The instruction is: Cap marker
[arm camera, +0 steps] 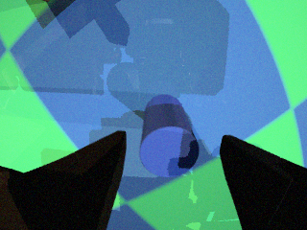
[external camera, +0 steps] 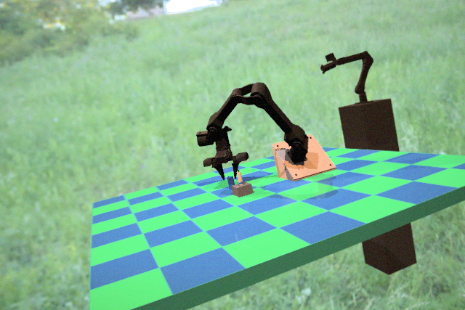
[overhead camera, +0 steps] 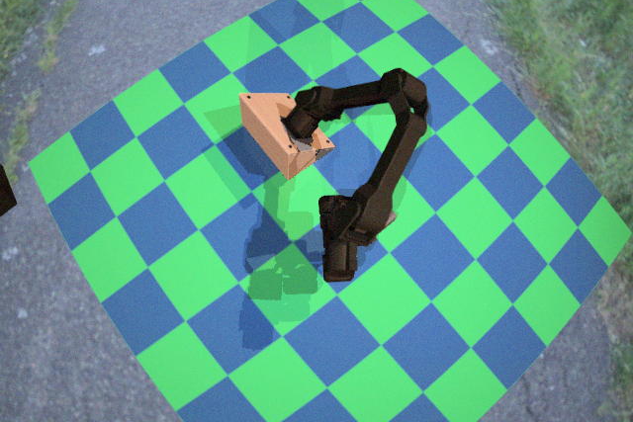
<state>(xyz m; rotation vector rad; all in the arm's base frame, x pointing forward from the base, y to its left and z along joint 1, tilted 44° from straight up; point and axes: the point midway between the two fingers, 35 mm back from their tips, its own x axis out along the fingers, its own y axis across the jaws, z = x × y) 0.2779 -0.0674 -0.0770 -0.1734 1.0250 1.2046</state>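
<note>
The blue cap lies 1 cm below my gripper tip. From my gripper tip the other things lie so: holder block (14 cm to the left, 2 cm below).
</note>
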